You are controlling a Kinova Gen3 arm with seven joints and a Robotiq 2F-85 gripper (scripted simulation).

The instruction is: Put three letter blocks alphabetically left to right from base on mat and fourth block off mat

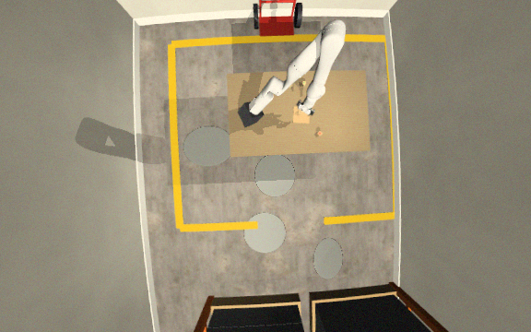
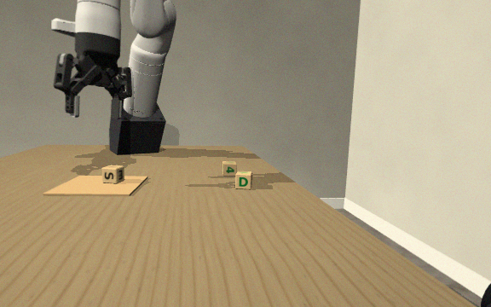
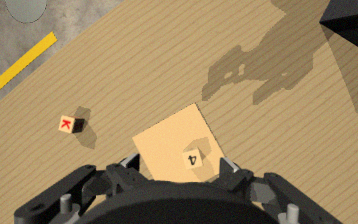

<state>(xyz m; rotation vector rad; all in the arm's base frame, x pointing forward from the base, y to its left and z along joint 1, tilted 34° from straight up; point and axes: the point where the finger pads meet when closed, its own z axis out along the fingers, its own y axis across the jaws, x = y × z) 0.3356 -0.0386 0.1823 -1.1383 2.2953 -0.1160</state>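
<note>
My hand is 1 cm short of the tan mat, 1 cm to the right of it and 13 cm above it.
</note>
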